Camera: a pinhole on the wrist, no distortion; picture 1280 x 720 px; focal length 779.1 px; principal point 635.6 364.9 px. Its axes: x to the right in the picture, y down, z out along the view. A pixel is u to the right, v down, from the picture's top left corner.
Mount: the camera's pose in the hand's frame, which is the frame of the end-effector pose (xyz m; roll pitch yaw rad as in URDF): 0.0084 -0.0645 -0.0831 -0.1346 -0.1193 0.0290
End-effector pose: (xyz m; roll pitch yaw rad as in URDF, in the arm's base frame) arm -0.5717 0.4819 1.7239 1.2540 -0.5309 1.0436
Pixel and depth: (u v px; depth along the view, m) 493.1 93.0 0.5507
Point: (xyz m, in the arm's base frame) -0.1940 0.1234 1.6194
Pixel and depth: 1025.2 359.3 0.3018
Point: -0.3351 0.4357 1.8290
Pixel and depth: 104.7 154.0 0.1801
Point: -0.5189 0.3527 1.6027
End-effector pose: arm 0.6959 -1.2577 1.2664 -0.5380 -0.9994 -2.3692
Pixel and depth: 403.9 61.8 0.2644
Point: 0.8546 -1.0720 1.3033
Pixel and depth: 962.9 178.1 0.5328
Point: 1.0219 -1.1491 1.6641
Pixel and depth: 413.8 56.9 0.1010
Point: 0.6975 -1.1592 1.2734
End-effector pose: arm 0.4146 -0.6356 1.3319 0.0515 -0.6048 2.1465
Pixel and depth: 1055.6 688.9 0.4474
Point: 0.3040 -0.7710 1.7449
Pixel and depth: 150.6 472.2 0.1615
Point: 0.5058 -0.7259 1.3176
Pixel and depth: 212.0 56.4 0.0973
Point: 0.5187 -0.6270 1.3059
